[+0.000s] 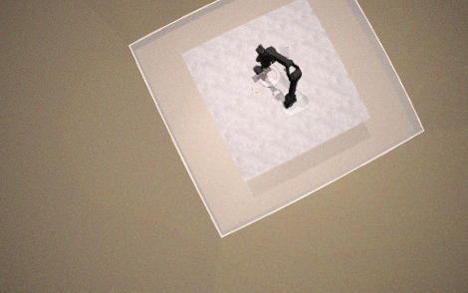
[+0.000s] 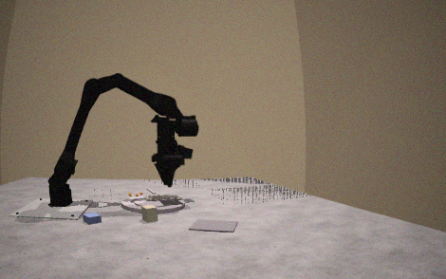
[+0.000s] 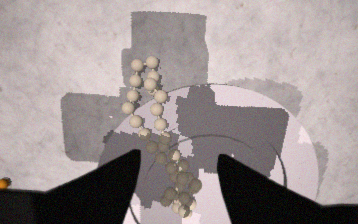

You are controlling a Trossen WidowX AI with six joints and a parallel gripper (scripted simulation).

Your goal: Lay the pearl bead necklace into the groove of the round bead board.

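My gripper tip is now 50 mm past the round bead board, 50 mm to the left of it and 50 mm above it. From my gripper tip the other things lie so: flat grey plate: 100 mm ahead, 270 mm to the right, 50 mm below; cream cube: 50 mm behind, 210 mm to the right, 40 mm below; blue block: 200 mm behind, 250 mm to the right, 50 mm below.
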